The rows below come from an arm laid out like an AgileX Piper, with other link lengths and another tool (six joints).
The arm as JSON. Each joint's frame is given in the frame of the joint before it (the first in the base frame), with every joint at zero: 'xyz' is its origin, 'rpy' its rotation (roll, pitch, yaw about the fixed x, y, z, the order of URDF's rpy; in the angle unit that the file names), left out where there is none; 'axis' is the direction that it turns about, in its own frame. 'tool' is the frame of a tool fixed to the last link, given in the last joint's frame.
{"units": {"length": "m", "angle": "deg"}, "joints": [
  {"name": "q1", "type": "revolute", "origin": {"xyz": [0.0, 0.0, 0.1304], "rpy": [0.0, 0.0, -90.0]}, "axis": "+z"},
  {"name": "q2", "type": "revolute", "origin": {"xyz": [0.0, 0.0, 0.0], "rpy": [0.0, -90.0, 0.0]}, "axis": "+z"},
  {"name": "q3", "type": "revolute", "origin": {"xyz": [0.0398, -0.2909, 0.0], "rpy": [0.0, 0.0, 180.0]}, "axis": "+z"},
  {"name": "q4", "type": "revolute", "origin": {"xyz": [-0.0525, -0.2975, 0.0], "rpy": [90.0, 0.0, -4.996]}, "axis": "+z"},
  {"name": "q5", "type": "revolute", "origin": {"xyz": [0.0, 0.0, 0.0], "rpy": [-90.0, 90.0, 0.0]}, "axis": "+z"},
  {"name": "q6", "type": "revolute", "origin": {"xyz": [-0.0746, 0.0, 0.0], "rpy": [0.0, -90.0, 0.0]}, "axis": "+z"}
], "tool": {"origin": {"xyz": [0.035, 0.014, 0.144], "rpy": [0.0, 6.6, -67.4]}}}
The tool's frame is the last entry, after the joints.
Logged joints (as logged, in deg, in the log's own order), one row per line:
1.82 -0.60 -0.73 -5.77 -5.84 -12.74
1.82 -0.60 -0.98 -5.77 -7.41 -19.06
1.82 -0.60 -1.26 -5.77 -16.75 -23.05
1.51 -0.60 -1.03 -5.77 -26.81 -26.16
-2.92 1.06 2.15 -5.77 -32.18 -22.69
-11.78 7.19 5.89 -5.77 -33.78 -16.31
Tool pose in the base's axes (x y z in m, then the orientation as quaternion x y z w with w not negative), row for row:
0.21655 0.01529 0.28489 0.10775 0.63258 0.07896 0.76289
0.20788 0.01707 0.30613 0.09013 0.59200 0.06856 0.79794
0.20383 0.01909 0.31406 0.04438 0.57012 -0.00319 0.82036
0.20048 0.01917 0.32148 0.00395 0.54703 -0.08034 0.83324
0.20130 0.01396 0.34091 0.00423 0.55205 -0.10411 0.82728
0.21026 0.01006 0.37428 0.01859 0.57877 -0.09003 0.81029
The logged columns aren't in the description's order. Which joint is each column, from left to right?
Columns, left to right: q3, q2, q4, q1, q6, q5.
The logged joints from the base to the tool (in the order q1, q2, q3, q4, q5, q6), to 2 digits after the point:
-5.77 -0.60 1.82 -0.73 -12.74 -5.84
-5.77 -0.60 1.82 -0.98 -19.06 -7.41
-5.77 -0.60 1.82 -1.26 -23.05 -16.75
-5.77 -0.60 1.51 -1.03 -26.16 -26.81
-5.77 1.06 -2.92 2.15 -22.69 -32.18
-5.77 7.19 -11.78 5.89 -16.31 -33.78

